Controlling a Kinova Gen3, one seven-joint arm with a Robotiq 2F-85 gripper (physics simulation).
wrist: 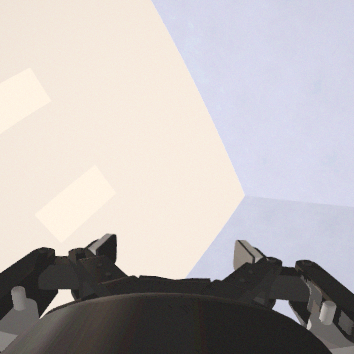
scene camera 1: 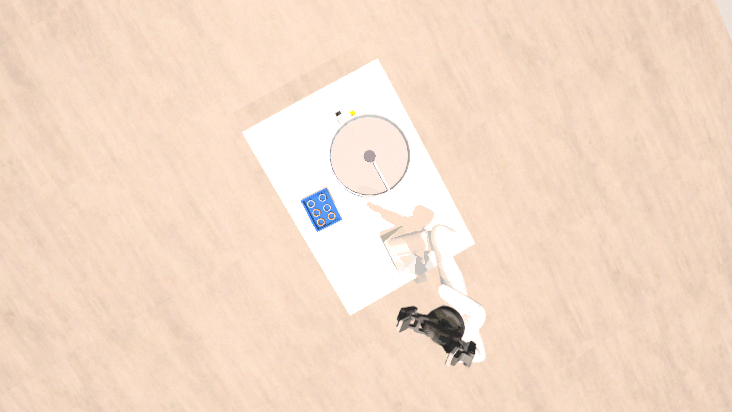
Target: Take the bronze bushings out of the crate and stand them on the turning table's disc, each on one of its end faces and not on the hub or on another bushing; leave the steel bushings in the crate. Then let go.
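Frame: origin at the arm's base, x ahead, y left, z up, level; millimetres.
Where they show: gripper, between the fingertips: [wrist: 174, 250] [scene camera 1: 422, 342]; arm's base, origin of its link: [scene camera 1: 394, 246].
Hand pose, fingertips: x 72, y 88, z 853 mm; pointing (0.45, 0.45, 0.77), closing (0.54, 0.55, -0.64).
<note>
Each offset is from my fingertips to the top centre of the thing. "spot": to the spot under its first point. Level surfaces: height alone.
The blue crate {dx +248, dy +183, dz -919 mm} [scene camera 1: 309, 215] stands on the white table in the scene view. Three bronze bushings {dx +245, dy +214, dz -926 mm} [scene camera 1: 312, 212] {dx +197, dy +148, dz -926 mm} [scene camera 1: 335, 216] {dx +191, dy +212, dz -926 mm} [scene camera 1: 321, 225] sit in its lower half; three pale steel bushings {dx +298, dy +220, dz -926 mm} [scene camera 1: 307, 204] {dx +304, dy +153, dz -926 mm} [scene camera 1: 322, 193] {dx +247, dy +153, dz -926 mm} [scene camera 1: 330, 208] sit above them. The turning table's disc {dx +404, dy -159, dz -908 mm} [scene camera 1: 350, 166] is to the crate's upper right, with a dark hub {dx +404, dy -159, dz -908 mm} [scene camera 1: 369, 156] and a white radial line; no bushing shows on it. My gripper [scene camera 1: 431, 339] [wrist: 174, 250] is open and empty, beyond the table's lower edge in the scene view, far from the crate. Its fingers point up, away from the table.
The white table {dz -970 mm} [scene camera 1: 286, 148] carries the arm's base near its lower right end. The arm [scene camera 1: 450, 266] bends out past that edge. A small black block {spot: dx +675, dy -101, dz -944 mm} [scene camera 1: 338, 113] and a yellow block {spot: dx +637, dy -164, dz -911 mm} [scene camera 1: 352, 113] are beside the disc's upper rim. The wrist view shows pale ceiling and bluish wall surfaces.
</note>
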